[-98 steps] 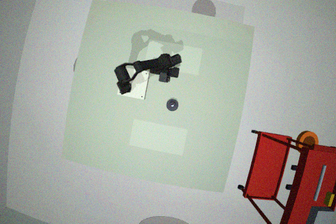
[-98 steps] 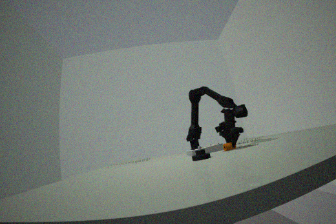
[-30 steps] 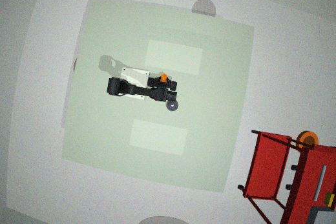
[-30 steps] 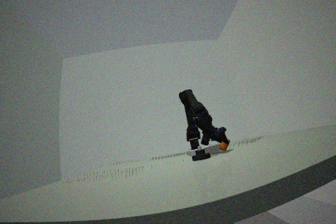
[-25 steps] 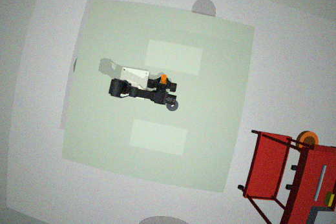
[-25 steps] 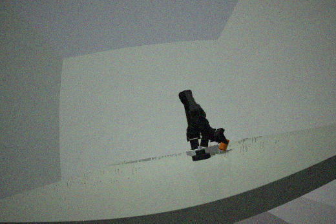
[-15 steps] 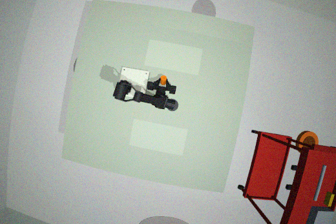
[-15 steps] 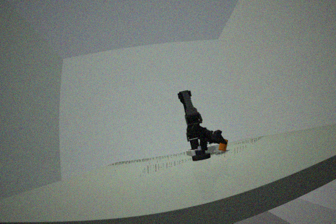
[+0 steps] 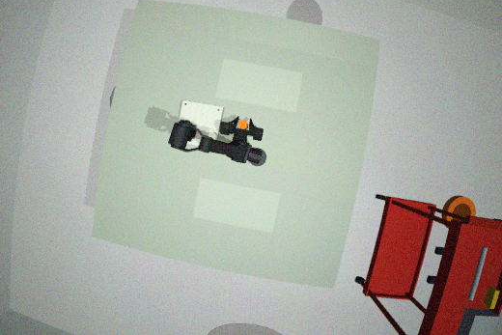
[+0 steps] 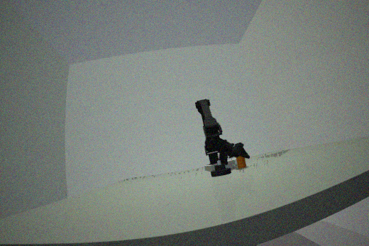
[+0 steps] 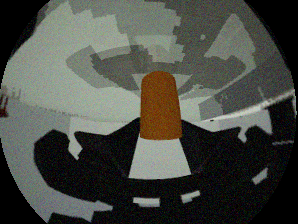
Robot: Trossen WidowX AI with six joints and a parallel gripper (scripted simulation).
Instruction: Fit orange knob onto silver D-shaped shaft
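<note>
Right now the orange knob is 30 mm to the right of my gripper tip. The rest, counted from my gripper tip: round pedestal (80 mm ahead, 170 mm to the right, 10 mm below).
</note>
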